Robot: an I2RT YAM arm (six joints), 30 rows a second.
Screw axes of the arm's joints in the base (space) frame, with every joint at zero. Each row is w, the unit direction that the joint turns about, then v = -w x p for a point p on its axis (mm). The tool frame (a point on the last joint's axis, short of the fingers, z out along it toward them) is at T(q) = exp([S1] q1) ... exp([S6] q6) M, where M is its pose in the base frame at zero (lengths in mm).
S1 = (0, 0, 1, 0, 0, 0)
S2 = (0, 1, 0, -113.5, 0, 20)
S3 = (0, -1, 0, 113.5, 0, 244)
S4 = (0, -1, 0, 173.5, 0, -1)
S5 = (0, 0, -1, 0, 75, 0)
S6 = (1, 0, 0, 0, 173.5, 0)
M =
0 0 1 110.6
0 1 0 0
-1 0 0 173.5
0 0 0 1
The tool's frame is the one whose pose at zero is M.
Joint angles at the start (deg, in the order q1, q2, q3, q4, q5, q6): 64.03 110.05 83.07 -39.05 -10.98 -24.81
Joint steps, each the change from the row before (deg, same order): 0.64 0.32 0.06 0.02 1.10 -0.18; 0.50 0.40 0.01 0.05 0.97 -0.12; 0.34 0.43 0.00 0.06 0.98 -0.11; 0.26 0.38 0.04 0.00 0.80 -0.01; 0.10 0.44 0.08 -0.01 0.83 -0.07; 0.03 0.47 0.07 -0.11 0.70 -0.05
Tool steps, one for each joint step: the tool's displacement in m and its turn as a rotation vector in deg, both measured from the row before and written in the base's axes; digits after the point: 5 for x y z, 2 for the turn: -0.00313 0.00226 -0.00192 -0.65 -0.88 0.36; -0.00233 0.00188 -0.00266 -0.69 -0.71 0.22; -0.00131 0.00142 -0.00291 -0.72 -0.71 0.05; -0.00094 0.00115 -0.00240 -0.61 -0.54 -0.04; 0.00017 0.00085 -0.00261 -0.66 -0.58 -0.15; 0.00047 0.00051 -0.00293 -0.73 -0.40 -0.19
